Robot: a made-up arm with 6 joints.
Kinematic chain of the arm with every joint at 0, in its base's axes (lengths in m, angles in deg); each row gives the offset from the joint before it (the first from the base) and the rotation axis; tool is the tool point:
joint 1: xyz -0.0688 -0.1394 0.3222 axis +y
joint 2: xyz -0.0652 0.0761 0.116 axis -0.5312 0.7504 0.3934
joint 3: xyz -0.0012 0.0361 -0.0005 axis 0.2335 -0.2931 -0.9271
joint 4: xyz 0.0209 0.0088 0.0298 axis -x
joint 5: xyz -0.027 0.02 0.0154 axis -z
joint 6: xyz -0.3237 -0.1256 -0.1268 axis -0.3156 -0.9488 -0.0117
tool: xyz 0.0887 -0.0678 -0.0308
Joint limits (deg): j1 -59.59..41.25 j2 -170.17..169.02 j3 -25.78..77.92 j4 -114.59..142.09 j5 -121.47..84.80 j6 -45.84..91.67
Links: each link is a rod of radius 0.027 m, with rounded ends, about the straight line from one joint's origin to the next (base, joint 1, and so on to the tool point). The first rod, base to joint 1, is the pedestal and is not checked.
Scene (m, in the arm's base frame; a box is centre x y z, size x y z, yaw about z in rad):
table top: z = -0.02
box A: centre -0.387 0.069 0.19 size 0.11 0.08 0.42 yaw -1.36
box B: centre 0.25 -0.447 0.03 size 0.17 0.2 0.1 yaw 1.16
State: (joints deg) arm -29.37 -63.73 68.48 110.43 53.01 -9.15
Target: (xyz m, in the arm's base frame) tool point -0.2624 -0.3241 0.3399
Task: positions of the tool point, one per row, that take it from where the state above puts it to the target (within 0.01 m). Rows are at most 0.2 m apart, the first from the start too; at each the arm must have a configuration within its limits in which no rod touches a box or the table.
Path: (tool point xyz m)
1: -0.1702 0.2638 0.2502
2: -0.1638 0.2018 0.1846
3: -0.1636 0.1217 0.1374
4: -0.1633 0.0304 0.1146
5: -0.2524 -0.0968 0.1342
6: -0.2951 -0.2224 0.2219
7: -0.2624 -0.3241 0.3399

